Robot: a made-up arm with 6 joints.
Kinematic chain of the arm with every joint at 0, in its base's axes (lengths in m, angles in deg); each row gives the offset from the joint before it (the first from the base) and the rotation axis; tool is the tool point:
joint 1: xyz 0 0 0.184 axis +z
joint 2: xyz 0 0.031 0 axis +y
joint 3: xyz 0 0 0.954 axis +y
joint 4: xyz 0 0 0.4 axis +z
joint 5: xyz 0 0 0 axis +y
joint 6: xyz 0 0 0.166 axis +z
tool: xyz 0 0 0
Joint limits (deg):
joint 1: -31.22..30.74
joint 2: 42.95..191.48
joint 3: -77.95..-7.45
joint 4: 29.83..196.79
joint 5: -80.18..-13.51
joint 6: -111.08..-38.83
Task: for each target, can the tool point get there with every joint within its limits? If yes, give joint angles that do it. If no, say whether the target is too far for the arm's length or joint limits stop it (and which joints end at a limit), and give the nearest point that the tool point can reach.
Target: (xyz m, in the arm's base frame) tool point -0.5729 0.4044 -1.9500
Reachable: no: too far | nearest point -0.2498 0.1763 -1.2922 | short by 0.768 m
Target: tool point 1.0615 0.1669 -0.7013
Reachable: yes | joints 7.08 146.36 -54.72 182.91 -27.04 -87.17
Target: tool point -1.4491 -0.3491 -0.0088
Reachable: no: joint limits stop it (at a limit: joint 2, joint 3, joint 5) | nearest point -0.3746 -0.0902 -1.1668 | short by 1.601 m
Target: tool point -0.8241 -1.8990 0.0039
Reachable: no: too far | nearest point 0.7143 -0.5789 -0.4029 | short by 2.068 m
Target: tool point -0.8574 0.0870 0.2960
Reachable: no: joint limits stop it (at a limit: joint 1, joint 2, joint 3, joint 4, joint 5) | nearest point 0.2203 -0.1924 1.1517 | short by 1.404 m
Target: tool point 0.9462 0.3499 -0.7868
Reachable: yes | joints 18.66 148.84 -53.67 178.79 -40.32 -101.88
